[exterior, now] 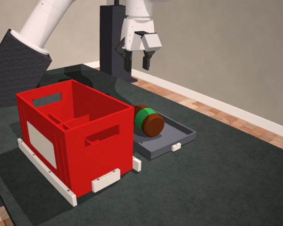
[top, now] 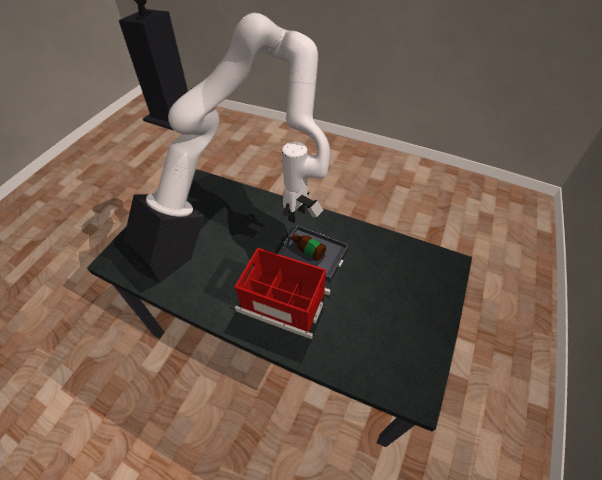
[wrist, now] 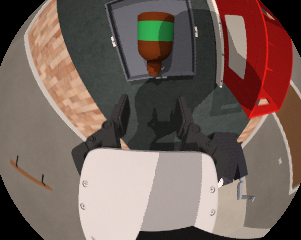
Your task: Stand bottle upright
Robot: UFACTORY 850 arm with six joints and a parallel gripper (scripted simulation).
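The brown bottle is 50 mm ahead of my hand, 10 mm to the right of it and 160 mm below it. From my hand the other things lie so: grey shallow tray 80 mm ahead, 10 mm to the right, 190 mm below; then red crate 90 mm ahead, 280 mm to the right, 120 mm below.
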